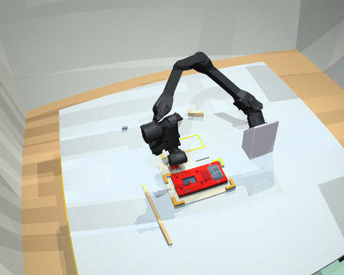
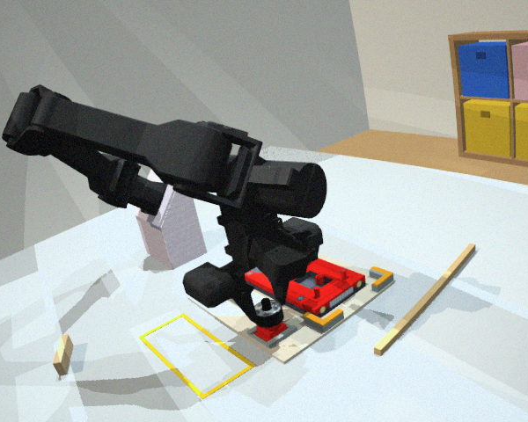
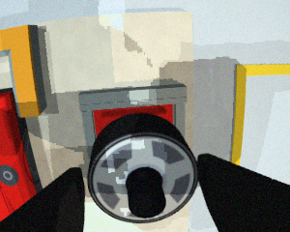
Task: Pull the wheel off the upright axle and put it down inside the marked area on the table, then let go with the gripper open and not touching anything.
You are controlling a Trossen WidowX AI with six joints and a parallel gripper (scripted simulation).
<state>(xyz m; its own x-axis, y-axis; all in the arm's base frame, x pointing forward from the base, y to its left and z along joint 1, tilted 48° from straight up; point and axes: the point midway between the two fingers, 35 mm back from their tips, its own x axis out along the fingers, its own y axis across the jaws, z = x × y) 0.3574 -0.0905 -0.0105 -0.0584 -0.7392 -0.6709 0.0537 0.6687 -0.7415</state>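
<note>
The black wheel lies right at my gripper tip. From my gripper tip the other things lie so: black axle (right at my gripper tip); long wooden strip (140 mm ahead, 190 mm to the left, 30 mm below); small wooden block (210 mm behind, 250 mm to the right, 30 mm below).
</note>
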